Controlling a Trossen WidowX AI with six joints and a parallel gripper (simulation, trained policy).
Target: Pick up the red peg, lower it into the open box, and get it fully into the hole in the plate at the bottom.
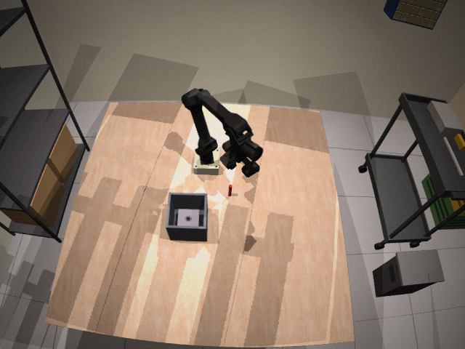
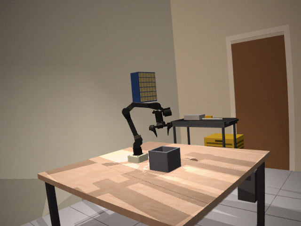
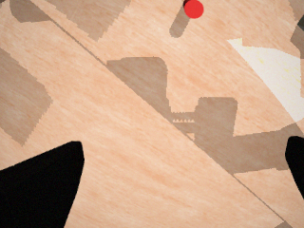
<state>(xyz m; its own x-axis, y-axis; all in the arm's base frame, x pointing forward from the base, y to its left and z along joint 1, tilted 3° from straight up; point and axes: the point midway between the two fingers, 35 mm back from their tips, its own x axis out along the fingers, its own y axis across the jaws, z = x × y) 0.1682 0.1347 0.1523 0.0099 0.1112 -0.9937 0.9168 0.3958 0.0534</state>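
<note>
The red peg lies 140 mm below my gripper tip, 50 mm to the right of it and 10 mm ahead of it. The rest, counted from my gripper tip: plate: 250 mm to the right, 140 mm ahead, 130 mm below.
</note>
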